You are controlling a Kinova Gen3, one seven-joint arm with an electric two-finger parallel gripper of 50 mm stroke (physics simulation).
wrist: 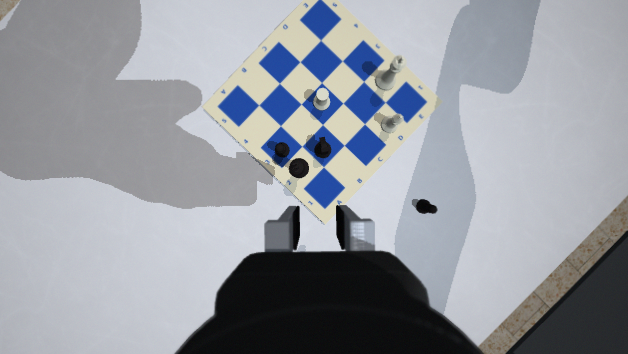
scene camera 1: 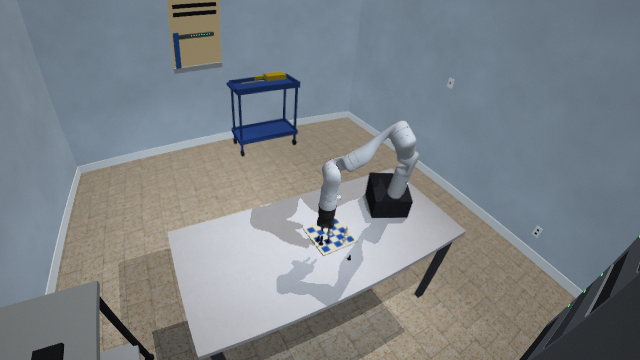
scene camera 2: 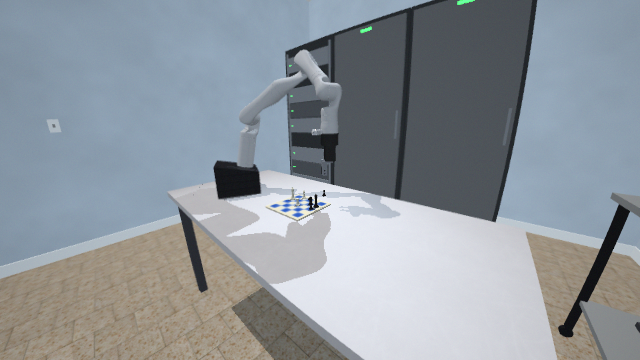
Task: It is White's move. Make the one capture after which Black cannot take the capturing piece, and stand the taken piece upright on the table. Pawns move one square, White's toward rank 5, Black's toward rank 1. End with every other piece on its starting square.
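Places are measured from the arm's base along level axes (x right, y down, z ahead), in millimetres.
Pixels of known places: gripper, fingertip midpoint: (wrist: 317,220) (scene camera 1: 325,230) (scene camera 2: 324,174); arm's base, link origin: (scene camera 1: 394,192) (scene camera 2: 245,166).
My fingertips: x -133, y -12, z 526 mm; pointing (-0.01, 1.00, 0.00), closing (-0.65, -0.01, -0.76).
Note:
Ahead of a thing's pixels: the offset from my fingertips to its top centre. "spot": to the spot under its first point. Level surfaces: height alone.
My gripper (scene camera 1: 326,232) (scene camera 2: 325,171) (wrist: 317,220) is partly open and empty, above the board's A1 corner in the wrist view. On the blue-and-cream board @(dy +145, dx +86, dz -87 mm) (scene camera 2: 298,218) (wrist: 324,218), a white flat-topped piece @(dy +112, dx +89, dz -88 mm) (wrist: 322,99) stands on C3, a tall white piece @(dy +82, dx +56, dz -167 mm) (scene camera 2: 293,193) (wrist: 386,80) on E2 and a smaller white piece @(dy +102, dx +10, dz -134 mm) (wrist: 389,123) on D1. Black pieces stand on B2, one with a pointed top @(spot: dy +106, dx +41, dz -47 mm) (wrist: 323,148); on A2, a round-topped one @(dy +82, dx +44, dz -10 mm) (wrist: 299,168); and on A3, a smaller one @(dy +114, dx +76, dz -10 mm) (wrist: 282,149). A small black piece @(dy +120, dx -100, dz -100 mm) (scene camera 1: 349,258) (scene camera 2: 324,193) (wrist: 425,206) stands upright on the table, off the board.
The white table @(dy +151 mm) (scene camera 1: 240,285) (scene camera 2: 400,260) carries the board and the arm's black base box (scene camera 1: 389,202) (scene camera 2: 237,181) behind it. A blue cart (scene camera 1: 265,88) stands by the wall. Dark cabinets (scene camera 2: 370,110) rise beyond the table.

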